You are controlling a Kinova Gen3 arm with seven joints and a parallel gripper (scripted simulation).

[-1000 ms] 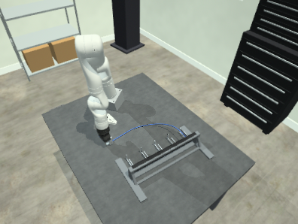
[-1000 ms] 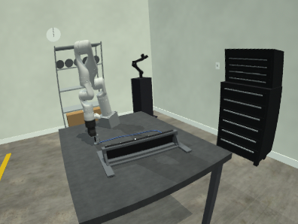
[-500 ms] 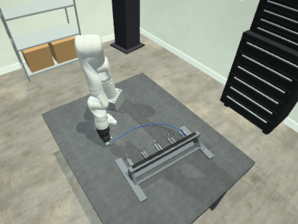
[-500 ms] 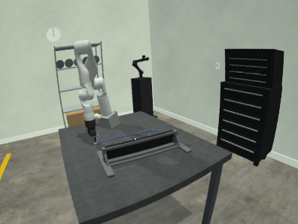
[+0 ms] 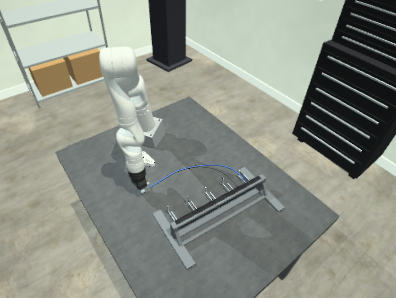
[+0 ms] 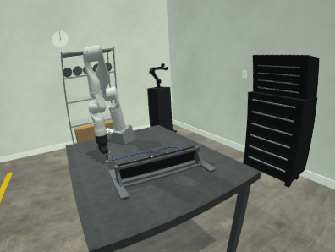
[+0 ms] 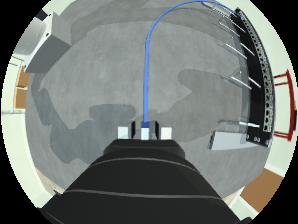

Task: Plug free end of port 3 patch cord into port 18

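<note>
My gripper is now 2 cm above the plug and 1 cm to the left of it.
</note>
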